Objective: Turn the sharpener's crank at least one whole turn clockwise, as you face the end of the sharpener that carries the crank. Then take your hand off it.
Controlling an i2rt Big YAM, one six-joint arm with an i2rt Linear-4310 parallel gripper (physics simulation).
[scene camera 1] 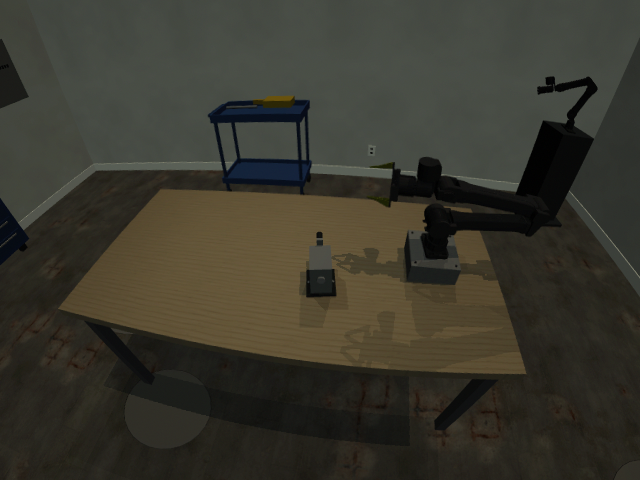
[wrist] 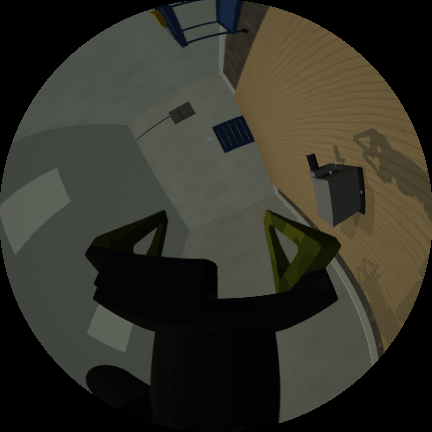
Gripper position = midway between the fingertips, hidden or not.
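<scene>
The gripper appears in scene camera 1 (scene camera 1: 368, 181) and also in the wrist view (wrist: 215, 215). With it in the scene is a sharpener (scene camera 1: 320, 279), which the wrist view shows too (wrist: 339, 193).
</scene>
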